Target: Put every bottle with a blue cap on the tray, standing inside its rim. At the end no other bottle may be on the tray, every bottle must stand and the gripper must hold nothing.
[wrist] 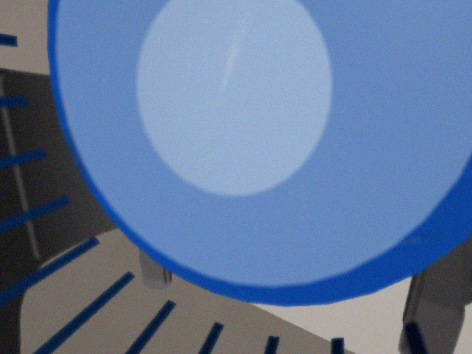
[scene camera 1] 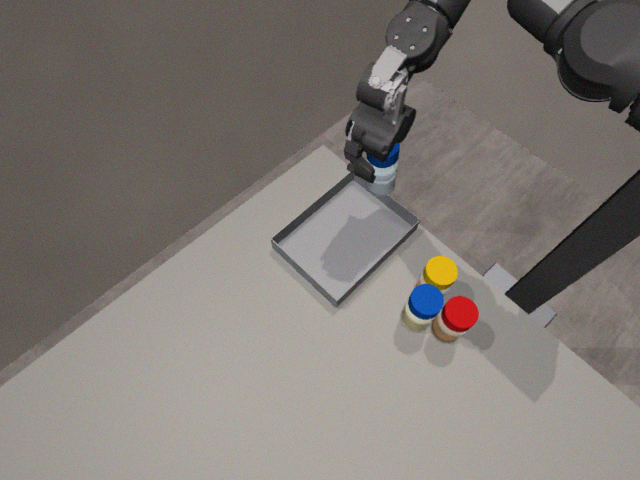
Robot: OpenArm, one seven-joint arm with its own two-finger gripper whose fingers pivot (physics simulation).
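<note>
My gripper (scene camera 1: pixel 381 173) is shut on a clear bottle with a blue cap (scene camera 1: pixel 383 180) (wrist: pixel 260 150). It holds the bottle upright, raised above the back corner of the tray, and the cap fills most of the wrist view. The grey tray (scene camera 1: pixel 305 273) is empty, with the shadow of the gripper and bottle on its floor. A second bottle with a blue cap (scene camera 1: pixel 425 301) and a pale yellow body stands on the table, right of the tray in the scene view. The far finger is mostly hidden behind the bottle and hand.
A bottle with a yellow cap (scene camera 1: pixel 440 272) stands close behind the standing blue-capped bottle, and a bottle with a red cap (scene camera 1: pixel 459 314) stands close to its right. The table (scene camera 1: pixel 232 361) ends just behind the tray and these bottles. A dark post stands beyond that edge.
</note>
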